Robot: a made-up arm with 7 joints.
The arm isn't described. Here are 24 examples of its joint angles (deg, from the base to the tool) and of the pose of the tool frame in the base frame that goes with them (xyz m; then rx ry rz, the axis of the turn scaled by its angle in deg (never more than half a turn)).
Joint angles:
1: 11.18 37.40 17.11 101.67 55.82 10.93 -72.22
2: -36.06 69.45 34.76 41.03 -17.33 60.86 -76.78
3: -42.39 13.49 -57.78 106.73 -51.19 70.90 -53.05
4: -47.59 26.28 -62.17 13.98 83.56 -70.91 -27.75
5: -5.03 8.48 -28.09 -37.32 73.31 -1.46 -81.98
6: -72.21 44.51 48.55 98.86 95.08 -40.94 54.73
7: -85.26 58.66 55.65 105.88 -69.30 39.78 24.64
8: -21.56 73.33 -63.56 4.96 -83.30 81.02 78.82
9: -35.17 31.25 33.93 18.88 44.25 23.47 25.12
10: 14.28 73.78 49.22 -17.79 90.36 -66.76 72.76
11: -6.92 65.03 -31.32 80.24 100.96 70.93 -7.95
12: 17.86 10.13 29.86 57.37 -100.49 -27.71 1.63
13: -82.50 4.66 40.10 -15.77 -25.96 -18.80 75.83
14: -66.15 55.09 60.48 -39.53 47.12 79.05 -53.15
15: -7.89 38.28 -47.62 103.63 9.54 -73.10 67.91
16: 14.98 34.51 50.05 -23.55 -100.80 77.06 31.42
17: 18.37 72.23 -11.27 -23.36 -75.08 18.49 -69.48
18: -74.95 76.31 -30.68 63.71 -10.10 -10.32 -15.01
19: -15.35 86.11 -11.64 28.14 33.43 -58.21 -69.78
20: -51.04 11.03 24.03 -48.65 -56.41 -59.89 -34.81
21: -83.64 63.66 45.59 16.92 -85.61 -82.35 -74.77
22: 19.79 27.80 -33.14 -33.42 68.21 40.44 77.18
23: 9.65 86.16 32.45 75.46 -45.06 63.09 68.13
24: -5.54 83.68 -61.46 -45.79 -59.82 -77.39 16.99
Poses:
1: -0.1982 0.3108 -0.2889 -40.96 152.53 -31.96
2: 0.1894 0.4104 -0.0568 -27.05 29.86 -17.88
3: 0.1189 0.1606 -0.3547 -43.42 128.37 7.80
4: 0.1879 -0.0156 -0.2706 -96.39 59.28 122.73
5: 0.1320 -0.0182 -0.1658 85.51 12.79 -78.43
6: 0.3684 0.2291 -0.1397 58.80 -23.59 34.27
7: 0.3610 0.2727 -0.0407 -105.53 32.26 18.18
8: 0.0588 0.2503 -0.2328 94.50 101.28 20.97
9: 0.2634 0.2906 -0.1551 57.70 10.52 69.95
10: 0.1372 0.2741 -0.0407 110.85 -93.54 -44.01
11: 0.0717 0.4135 -0.1419 -120.24 -58.22 -14.10
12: -0.1564 0.2066 -0.3698 -47.82 10.26 113.88
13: 0.2665 0.1107 0.0903 -101.44 -56.87 58.86
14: 0.0852 0.2858 0.0707 2.47 -31.41 53.09
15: -0.0100 0.2693 -0.3392 64.70 17.12 9.81
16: 0.0613 0.2176 -0.1595 -31.77 52.25 10.44
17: 0.0921 0.2111 -0.1848 -41.48 43.01 -84.10
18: 0.2997 0.3617 0.0575 59.64 7.11 19.84
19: 0.1969 0.3071 -0.0824 101.31 64.83 -102.20
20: 0.1436 0.1309 -0.0218 -14.31 -151.49 -20.68
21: 0.1220 0.3369 0.1138 46.25 -159.96 29.08
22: 0.0458 0.0849 -0.2391 78.42 -36.99 51.84
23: -0.0154 0.4535 -0.0547 36.21 90.33 141.63
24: 0.0937 0.1548 -0.0771 -43.49 -14.08 -23.45
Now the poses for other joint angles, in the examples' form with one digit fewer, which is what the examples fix.
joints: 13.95 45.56 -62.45 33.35 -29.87 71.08 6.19
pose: -0.157 0.243 -0.307 58.4 151.8 -17.7
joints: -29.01 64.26 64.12 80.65 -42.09 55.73 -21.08
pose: 0.134 0.399 -0.185 -74.0 23.9 32.9
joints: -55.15 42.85 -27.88 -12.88 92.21 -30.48 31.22
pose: 0.293 0.032 -0.078 108.4 -112.1 -14.5
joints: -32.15 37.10 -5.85 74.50 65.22 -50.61 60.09
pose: 0.208 0.222 -0.321 71.6 -16.6 -2.4
